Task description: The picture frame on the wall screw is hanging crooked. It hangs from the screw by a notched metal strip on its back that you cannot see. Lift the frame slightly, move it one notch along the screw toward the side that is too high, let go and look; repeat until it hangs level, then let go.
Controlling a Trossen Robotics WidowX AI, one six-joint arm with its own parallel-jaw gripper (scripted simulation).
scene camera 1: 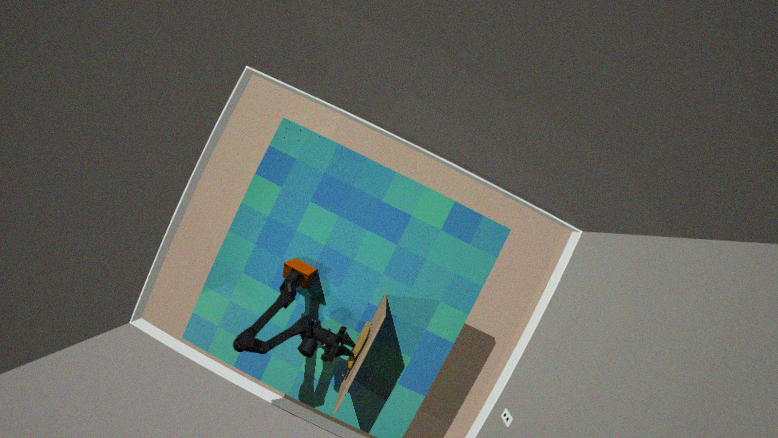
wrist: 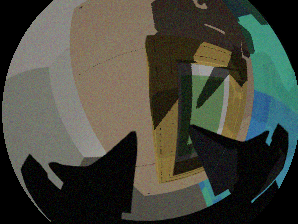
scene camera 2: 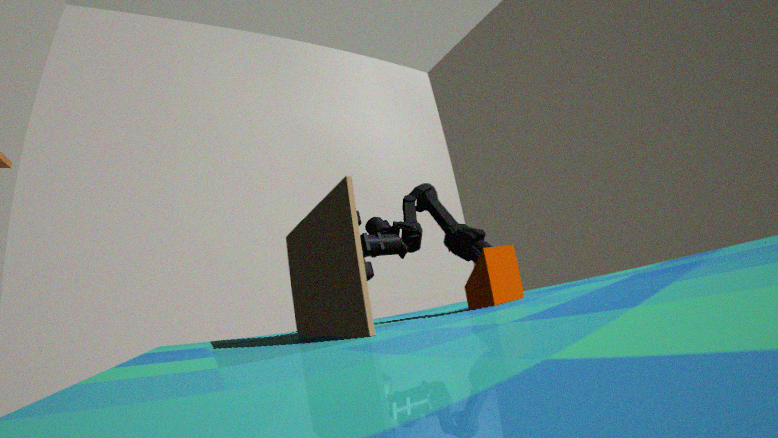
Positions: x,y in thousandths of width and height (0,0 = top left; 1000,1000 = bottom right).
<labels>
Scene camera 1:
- my gripper: 457,803
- tan wall panel: 489,718
</labels>
